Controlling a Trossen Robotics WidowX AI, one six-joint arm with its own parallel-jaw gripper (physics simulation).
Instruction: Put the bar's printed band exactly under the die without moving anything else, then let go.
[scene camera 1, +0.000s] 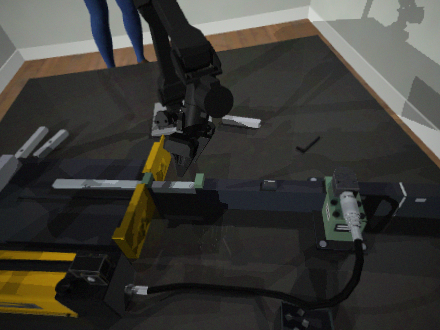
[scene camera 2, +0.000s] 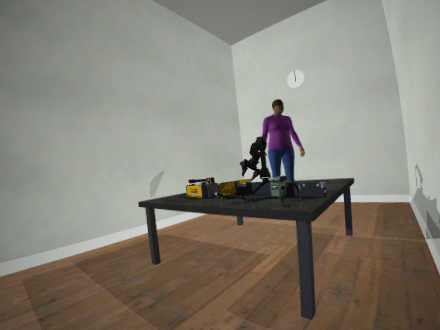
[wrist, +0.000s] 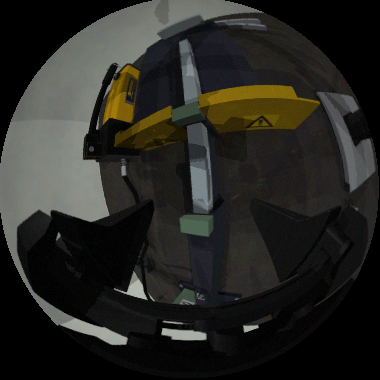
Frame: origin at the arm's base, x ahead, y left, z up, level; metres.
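Where they show: gripper, fingertip midpoint: (scene camera 1: 186, 169) (scene camera 2: 247, 178) (wrist: 203, 204).
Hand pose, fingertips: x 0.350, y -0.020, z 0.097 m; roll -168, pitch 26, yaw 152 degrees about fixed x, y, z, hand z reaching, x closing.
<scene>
Things, the pixels of their top centre, and the offset from my fingertips. "spot": a spot on its surface instead.
- dark blue rail, surface spot: (wrist: 206, 260) spot: dx +0.045, dy +0.081, dz -0.030 m
- second green block, surface spot: (wrist: 196, 225) (scene camera 1: 198, 177) spot: dx +0.024, dy +0.020, dz -0.013 m
- green box, surface spot: (scene camera 1: 330, 222) spot: dx +0.215, dy +0.247, dz -0.041 m
- cable, surface spot: (scene camera 1: 220, 287) spot: dx +0.246, dy -0.001, dz -0.094 m
- yellow unit, surface spot: (scene camera 1: 35, 290) spot: dx +0.166, dy -0.317, dz -0.022 m
- pale bar piece, top centre: (scene camera 1: 241, 118) dx -0.232, dy +0.212, dz -0.086 m
- hex key, top centre: (scene camera 1: 308, 141) dx -0.069, dy +0.360, dz -0.100 m
A long pale grey bar (scene camera 1: 95, 184) (wrist: 201, 185) lies along a dark blue rail (scene camera 1: 250, 197) (wrist: 206, 260). It passes through the gap in a yellow plate (scene camera 1: 131, 225) (wrist: 260, 107), where one green block (scene camera 1: 147, 179) (wrist: 188, 114) sits. A second green block (scene camera 1: 199, 180) (wrist: 196, 225) is close to the bar's near end. My gripper (scene camera 1: 189, 154) (wrist: 203, 204) is open and empty above that end, its fingers wide apart on either side of the bar in the wrist view. I cannot make out the printed band or tell which part is the die.
A green box (scene camera 1: 330, 222) (scene camera 2: 278, 189) with a cable (scene camera 1: 220, 287) stands at the right. A yellow unit (scene camera 1: 35, 290) (scene camera 2: 194, 191) (wrist: 121, 102) is on the other side. A pale bar piece (scene camera 1: 241, 121) and a hex key (scene camera 1: 308, 144) lie behind the rail; two pale bars (scene camera 1: 32, 143) (scene camera 1: 51, 143) lie left.
</scene>
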